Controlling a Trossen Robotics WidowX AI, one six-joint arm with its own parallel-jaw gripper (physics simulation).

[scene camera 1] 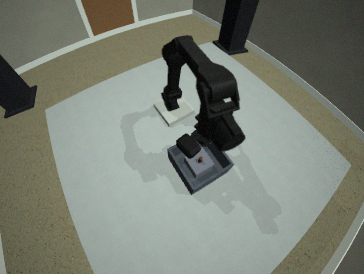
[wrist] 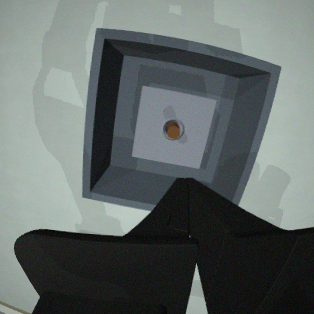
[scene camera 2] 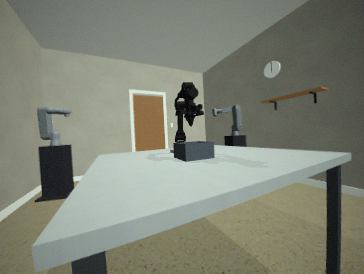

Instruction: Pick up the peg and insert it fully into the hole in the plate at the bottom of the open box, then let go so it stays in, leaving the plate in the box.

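Where they show: gripper, fingertip midpoint: (scene camera 1: 203, 144) (wrist: 183, 185) (scene camera 2: 191, 126); arm's base, origin of the base link: (scene camera 1: 171, 105).
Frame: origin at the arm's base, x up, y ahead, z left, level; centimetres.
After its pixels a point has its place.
Note:
The orange-brown peg (scene camera 1: 200, 160) @(x 4.9, y 34.4, z -1.7 cm) (wrist: 173, 130) @(x 5.9, y 34.0, z -1.3 cm) stands in the round hole of the pale square plate (scene camera 1: 192, 163) @(x 2.9, y 33.6, z -4.6 cm) (wrist: 150, 146) @(x 2.8, y 30.6, z 0.5 cm). Its top shows inside the hole's ring in the wrist view; how deep it sits cannot be told. The plate lies on the bottom of the open blue-grey box (scene camera 1: 214, 181) @(x -2.2, y 42.8, z 1.8 cm) (scene camera 2: 194, 152) @(x 1.7, y 43.5, z -4.2 cm) (wrist: 89, 150) @(x 6.8, y 29.3, z 6.8 cm). My gripper (scene camera 2: 190, 124) @(x 16.9, y 33.3, z -1.7 cm) (wrist: 183, 185) @(x 16.9, y 33.3, z -1.7 cm) is shut and empty. It hangs above the box, apart from the peg, its tips near one side of the plate in the wrist view. The box wall hides peg and plate in scene camera 2.
The box stands on the pale table (scene camera 1: 115, 200) @(x -2.9, y 34.6, z -39.4 cm) (scene camera 2: 150, 185) @(x -2.9, y 75.4, z -30.9 cm), close to my arm's white base plate (scene camera 1: 169, 120) @(x -0.1, y 8.4, z -4.6 cm). The box walls rise around the plate on all sides. Two grey arms (scene camera 2: 46, 124) (scene camera 2: 236, 118) stand on dark pedestals beyond the table.

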